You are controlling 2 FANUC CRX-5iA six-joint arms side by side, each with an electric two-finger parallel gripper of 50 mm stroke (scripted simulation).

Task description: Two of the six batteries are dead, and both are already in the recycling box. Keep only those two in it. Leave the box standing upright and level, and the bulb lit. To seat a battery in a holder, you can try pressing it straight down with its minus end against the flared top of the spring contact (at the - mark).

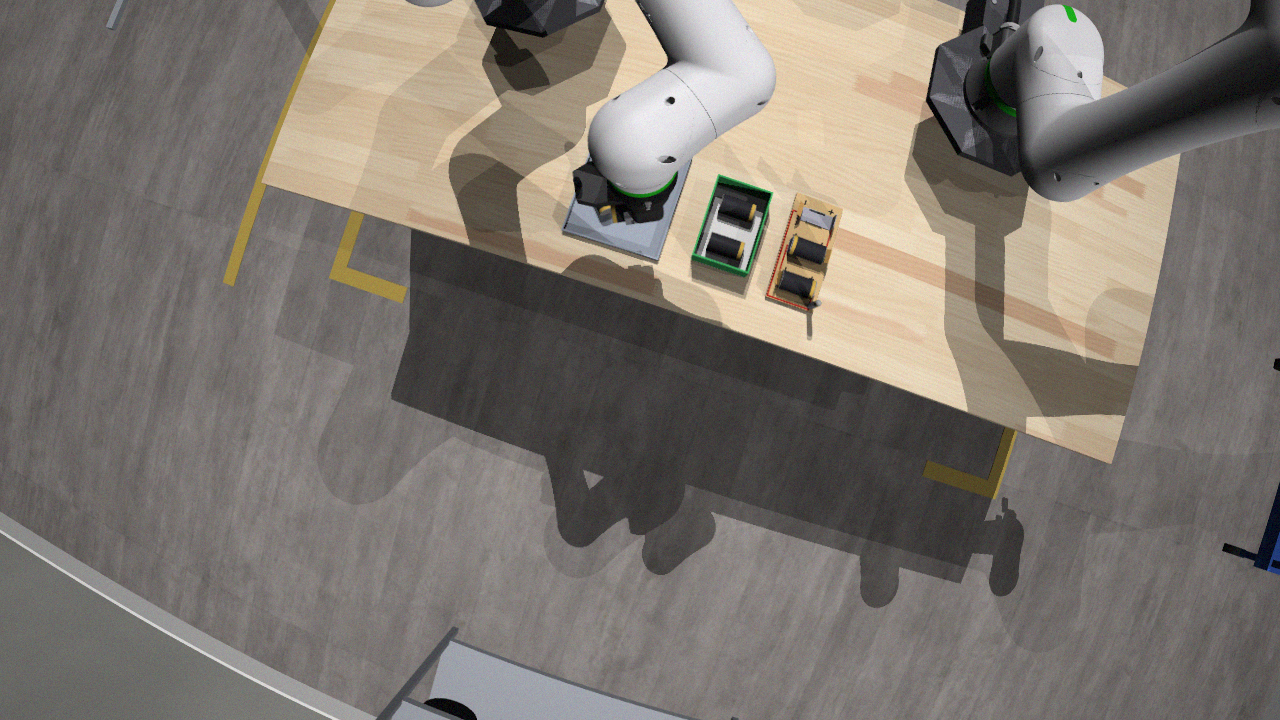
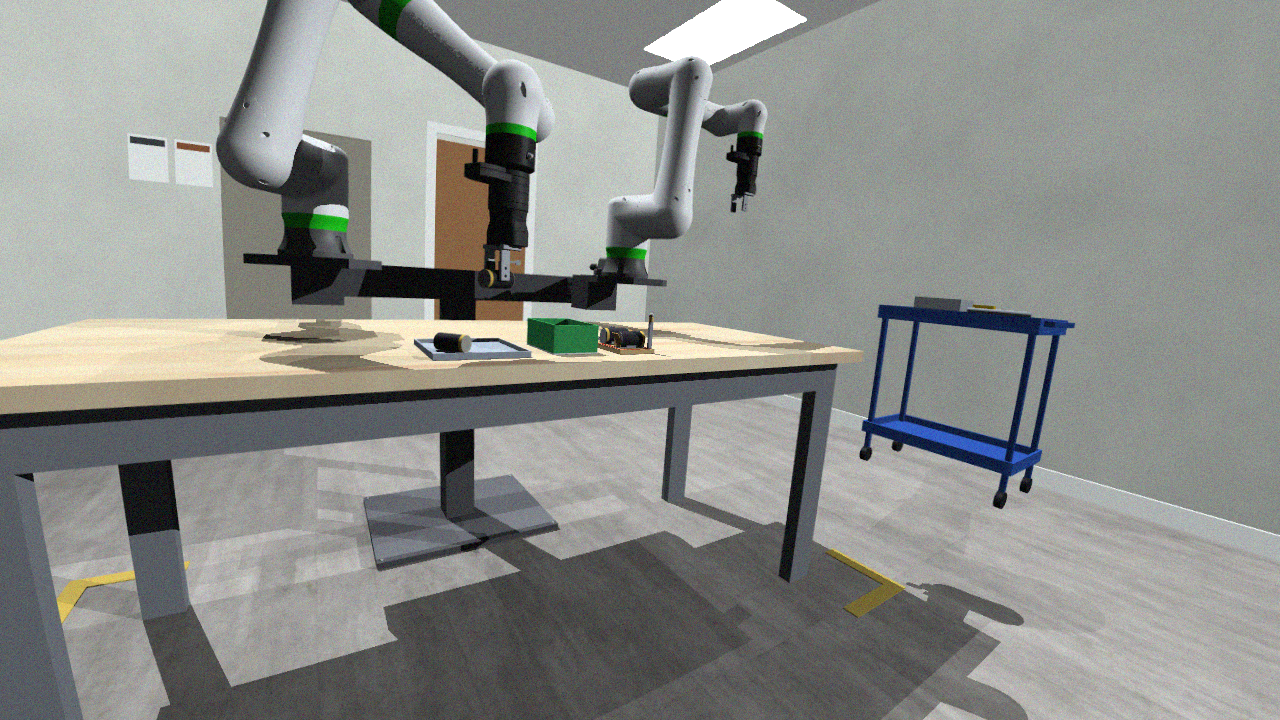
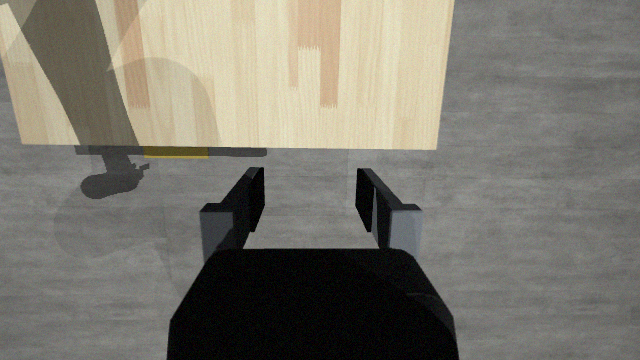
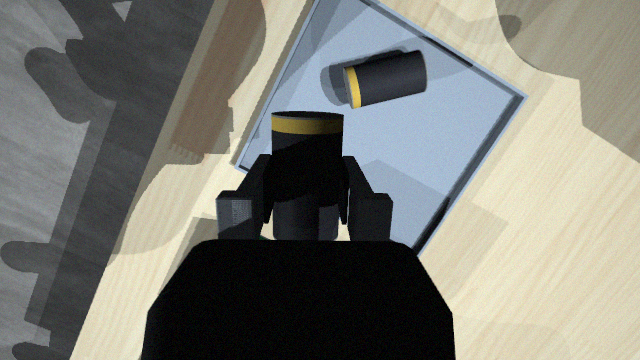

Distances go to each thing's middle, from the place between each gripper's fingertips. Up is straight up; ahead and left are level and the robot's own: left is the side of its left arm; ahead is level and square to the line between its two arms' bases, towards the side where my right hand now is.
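My right hand [image 2: 496, 280] is 140 mm above the green recycling box [image 2: 558, 336], 40 mm past it and 160 mm to the right of it. Counted from that same right hand, the grey tray [image 1: 646, 239] sits 30 mm to the right, 60 mm behind and 160 mm below.
From my left hand [image 2: 738, 211], the green recycling box is 870 mm to the right, 440 mm below and 330 mm ahead. The grey tray, measured from my left hand too, is 1060 mm to the right, 320 mm ahead and 450 mm below.
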